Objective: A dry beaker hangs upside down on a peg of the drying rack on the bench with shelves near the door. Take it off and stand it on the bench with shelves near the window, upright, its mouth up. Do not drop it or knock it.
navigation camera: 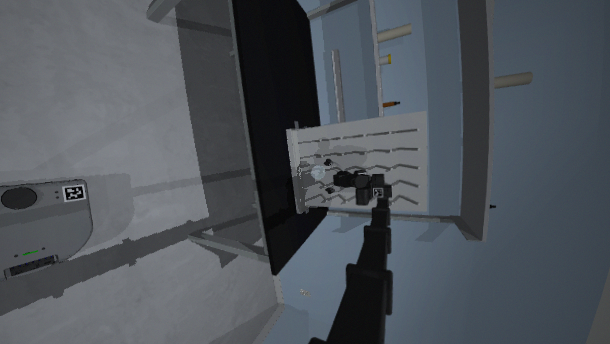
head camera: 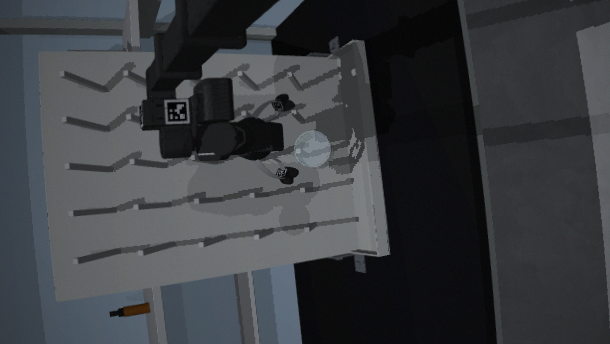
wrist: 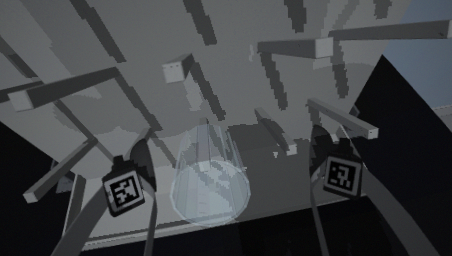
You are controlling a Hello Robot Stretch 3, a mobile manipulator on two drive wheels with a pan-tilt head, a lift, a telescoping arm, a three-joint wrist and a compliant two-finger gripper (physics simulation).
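Frame: origin at the robot's base, x left, y ahead, z down, level; metres.
Seen in the pictures: gripper, fingertip midpoint: [navigation camera: 327,176] [head camera: 289,139] [wrist: 230,150]; robot's base, origin of the base link: [navigation camera: 20,197].
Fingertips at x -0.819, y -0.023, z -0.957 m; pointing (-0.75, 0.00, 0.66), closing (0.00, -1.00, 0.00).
Pixels of each thing's top centre, then the offset from my fingertips to it. "spot": a spot on its surface instead. Level surfaces: height alone.
- clear glass beaker, middle of its top: [wrist: 200,142] [head camera: 290,152] [navigation camera: 326,170] dz +0.008, dx -0.015, dy +0.025 m
- rack's tray lip, surface spot: [head camera: 377,200] spot: dz +0.178, dx +0.026, dy +0.135 m
- black bench top, its level: dz +0.195 m
- orange item, surface spot: [head camera: 136,309] [navigation camera: 388,104] spot: dz -0.293, dx -0.288, dy +0.369 m
- grey shelf, its level: dz -0.700 m
The clear glass beaker [head camera: 313,149] [navigation camera: 317,172] [wrist: 210,192] hangs on a low peg of the white drying rack [head camera: 57,240] [navigation camera: 422,140] [wrist: 150,20]. The peg shows through its glass, and its round closed end faces the wrist camera. My gripper [head camera: 285,139] [navigation camera: 329,176] [wrist: 230,150] is open wide and empty in front of the rack. In the wrist view the beaker shows between the two fingers, closer to the left one. In the head view it lies just past the fingertips. Whether a finger touches it I cannot tell. The bench near the window is not identifiable.
Bare pegs surround the beaker, and the rack's tray lip [head camera: 377,200] runs below it. The rack is at the black bench top [head camera: 425,200] [navigation camera: 275,75]. An orange item [head camera: 136,309] [navigation camera: 390,104] is beside the rack. A grey shelf [navigation camera: 474,100] runs above. My base [navigation camera: 45,225] shows at left.
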